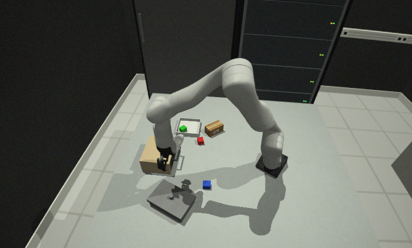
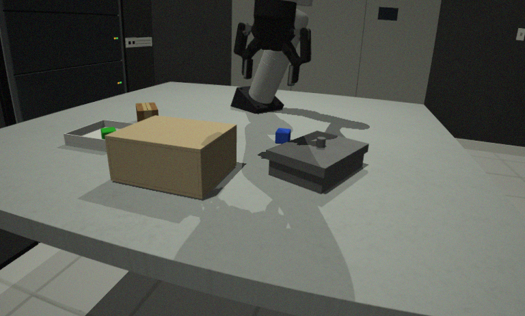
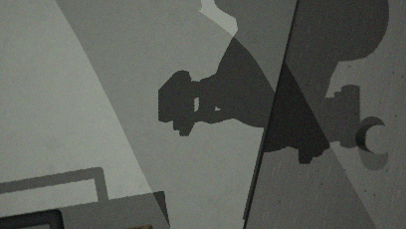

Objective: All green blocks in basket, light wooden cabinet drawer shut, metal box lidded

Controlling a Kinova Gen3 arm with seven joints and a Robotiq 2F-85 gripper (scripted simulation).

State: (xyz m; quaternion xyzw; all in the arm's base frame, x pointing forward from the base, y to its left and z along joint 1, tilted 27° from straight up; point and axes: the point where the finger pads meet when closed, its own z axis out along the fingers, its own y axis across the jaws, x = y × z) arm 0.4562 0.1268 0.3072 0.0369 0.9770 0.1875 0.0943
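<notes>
Now: hand 13 cm past the small cardboard box, 44 cm to the left of it and 15 cm above it. Also, from my hand: light wooden cabinet (11 cm ahead, 14 cm to the right, 14 cm below); cabinet drawer (10 cm ahead, 14 cm to the right, 14 cm below); lid (4 cm behind, 10 cm to the left, 13 cm below).
</notes>
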